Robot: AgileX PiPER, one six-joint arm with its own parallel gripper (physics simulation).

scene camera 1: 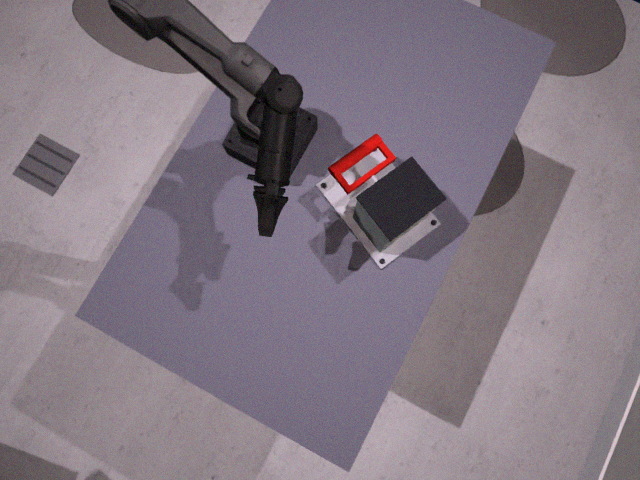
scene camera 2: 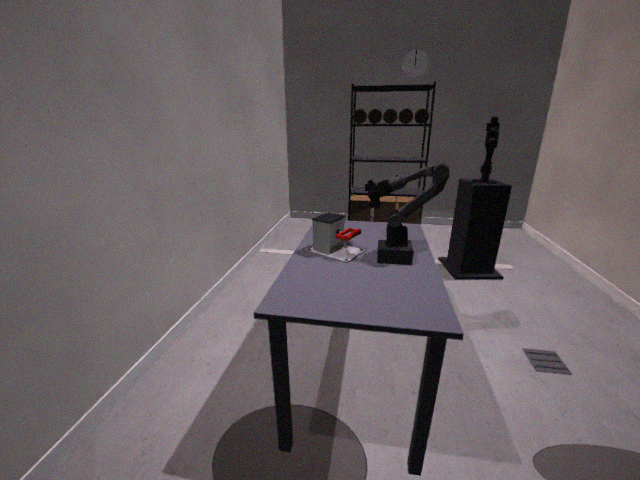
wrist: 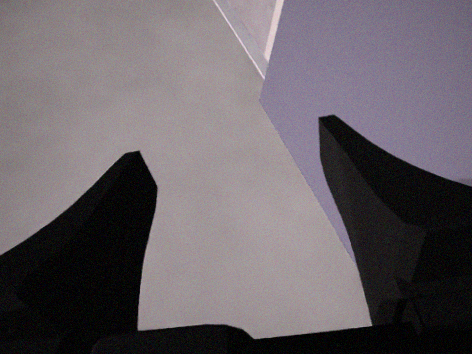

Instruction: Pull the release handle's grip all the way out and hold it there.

Path:
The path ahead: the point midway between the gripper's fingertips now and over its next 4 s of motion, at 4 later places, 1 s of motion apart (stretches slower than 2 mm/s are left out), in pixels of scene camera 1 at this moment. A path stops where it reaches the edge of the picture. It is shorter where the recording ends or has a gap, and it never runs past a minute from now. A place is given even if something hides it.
My gripper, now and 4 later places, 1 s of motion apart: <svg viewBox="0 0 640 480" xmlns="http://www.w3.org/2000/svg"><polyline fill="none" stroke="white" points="265,230 267,230 274,225 265,207 257,174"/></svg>

